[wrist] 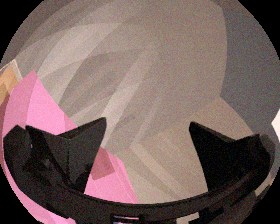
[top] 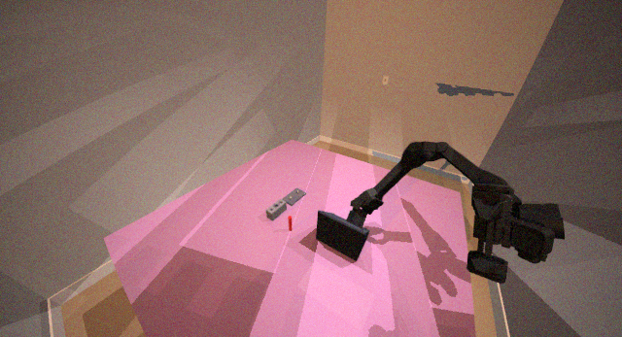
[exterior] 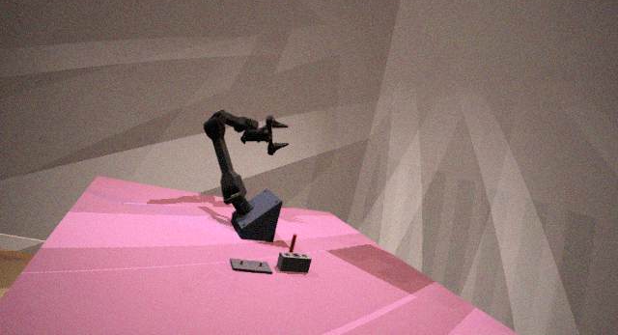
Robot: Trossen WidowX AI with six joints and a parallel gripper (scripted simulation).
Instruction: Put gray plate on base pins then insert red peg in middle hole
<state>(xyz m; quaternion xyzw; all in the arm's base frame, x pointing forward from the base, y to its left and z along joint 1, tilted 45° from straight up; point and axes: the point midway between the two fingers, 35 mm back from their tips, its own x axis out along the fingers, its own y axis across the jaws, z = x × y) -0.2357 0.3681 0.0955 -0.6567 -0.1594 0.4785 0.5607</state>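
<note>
The thick gray plate is 59 cm ahead of my gripper tip, 36 cm below it and 17 cm to the right of it. The rest, counted from my gripper tip: flat gray base: 59 cm ahead, 39 cm below, 31 cm to the right; red peg: 48 cm ahead, 35 cm below, 12 cm to the right.
</note>
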